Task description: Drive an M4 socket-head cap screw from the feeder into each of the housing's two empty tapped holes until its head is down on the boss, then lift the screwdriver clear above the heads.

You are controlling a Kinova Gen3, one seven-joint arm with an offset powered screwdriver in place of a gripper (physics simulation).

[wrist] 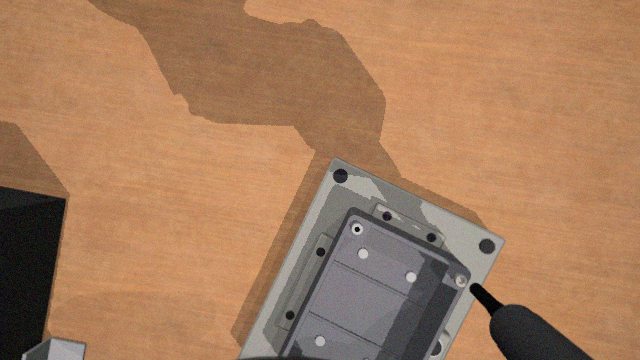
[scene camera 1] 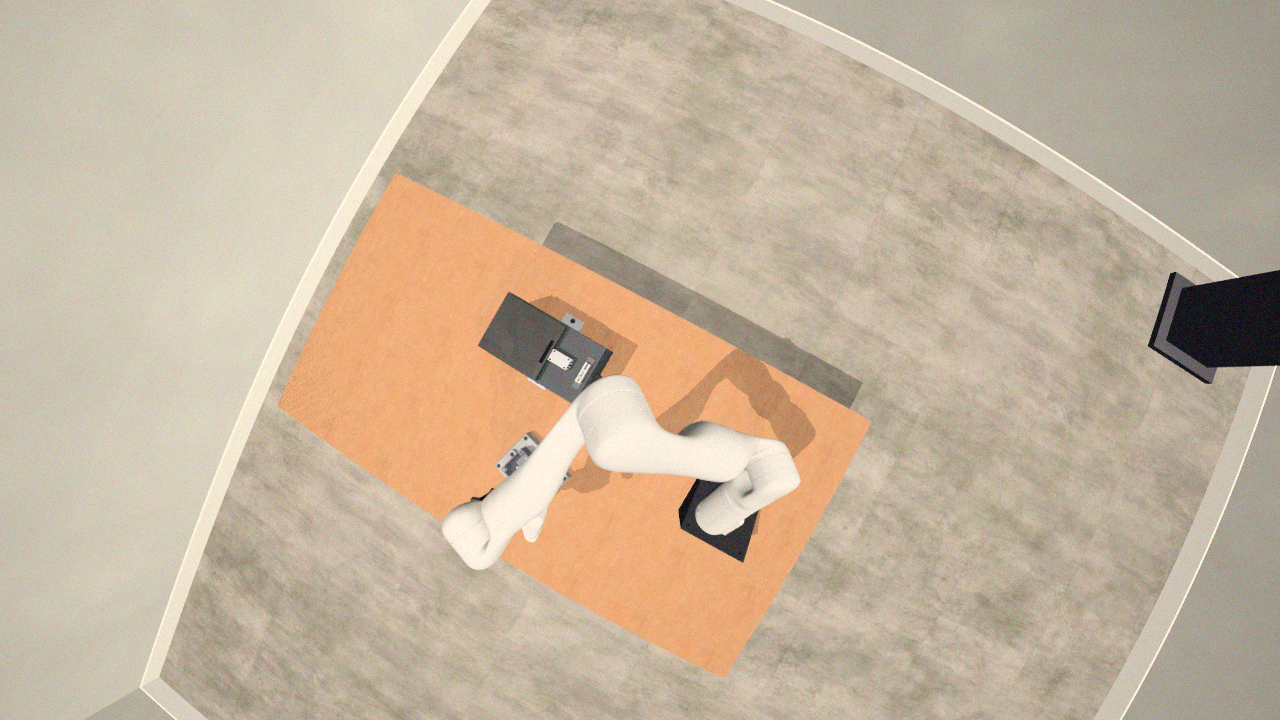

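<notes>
The grey housing lies in its fixture plate in the wrist view. Its upper-left corner boss shows a dark open hole. A pale screw head shows on the upper-right corner boss. My black screwdriver bit appears just right of that head, apart from it in the picture; no screw shows on its tip. The housing's lower part is cut off. In the scene view the arm partly covers the fixture and hides the bit. The dark screw feeder stands farther back on the table.
The orange table carries the feeder, the fixture and the black arm base. The white arm reaches over the fixture to the table's front edge. In the wrist view a black block and a grey metal piece stand at the left.
</notes>
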